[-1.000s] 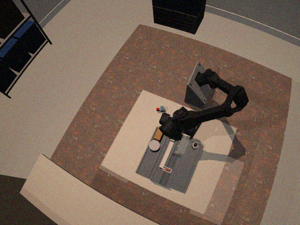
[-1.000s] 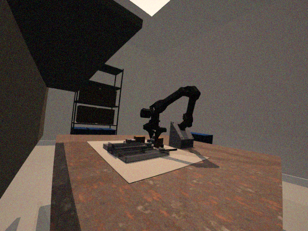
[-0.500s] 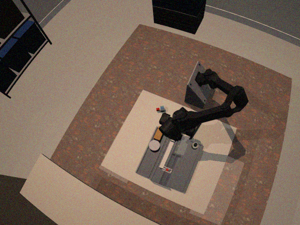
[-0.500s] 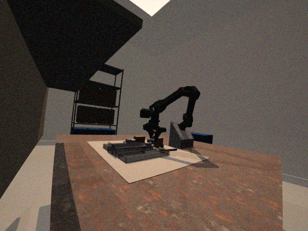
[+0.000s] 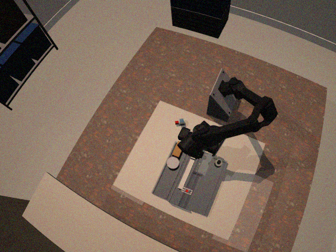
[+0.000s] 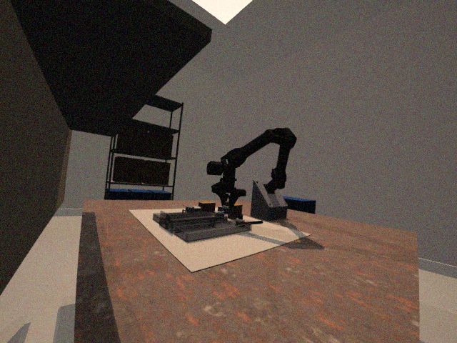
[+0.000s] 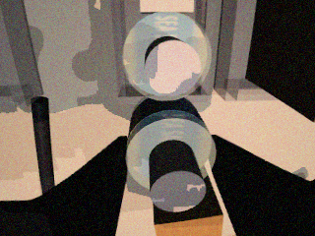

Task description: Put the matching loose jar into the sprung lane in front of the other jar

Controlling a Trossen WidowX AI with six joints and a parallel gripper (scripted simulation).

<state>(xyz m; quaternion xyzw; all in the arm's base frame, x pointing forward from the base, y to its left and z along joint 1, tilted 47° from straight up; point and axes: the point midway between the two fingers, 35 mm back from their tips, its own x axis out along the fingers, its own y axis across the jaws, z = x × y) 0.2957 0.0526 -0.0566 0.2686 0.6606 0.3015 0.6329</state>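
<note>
The orange box lies 8 cm to the right of my gripper tip, 6 cm ahead of it and 1 cm below it. Also, from my gripper tip: grey disc 13 cm ahead, 7 cm to the right, 2 cm below; then grey lane rack 19 cm ahead, 3 cm to the left, 3 cm below; then dark rod 10 cm to the left, 6 cm behind, 5 cm below.
</note>
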